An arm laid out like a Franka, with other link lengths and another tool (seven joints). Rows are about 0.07 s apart.
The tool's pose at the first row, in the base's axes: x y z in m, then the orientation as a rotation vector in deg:
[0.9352 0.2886 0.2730 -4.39 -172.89 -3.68]
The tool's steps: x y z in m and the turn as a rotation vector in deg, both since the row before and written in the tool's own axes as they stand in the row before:
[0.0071 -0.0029 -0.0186 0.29 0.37 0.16]
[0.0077 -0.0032 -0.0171 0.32 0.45 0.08]
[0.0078 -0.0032 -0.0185 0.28 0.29 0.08]
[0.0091 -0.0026 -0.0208 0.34 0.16 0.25]
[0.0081 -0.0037 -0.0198 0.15 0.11 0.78]
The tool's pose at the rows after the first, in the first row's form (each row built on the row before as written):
[0.9303 0.2852 0.2922 -4.58 -172.51 -3.24]
[0.9247 0.2817 0.3100 -4.65 -172.06 -2.76]
[0.9193 0.2782 0.3293 -4.73 -171.77 -2.34]
[0.9131 0.2754 0.3511 -5.06 -171.59 -1.81]
[0.9077 0.2717 0.3718 -6.21 -171.43 -1.50]

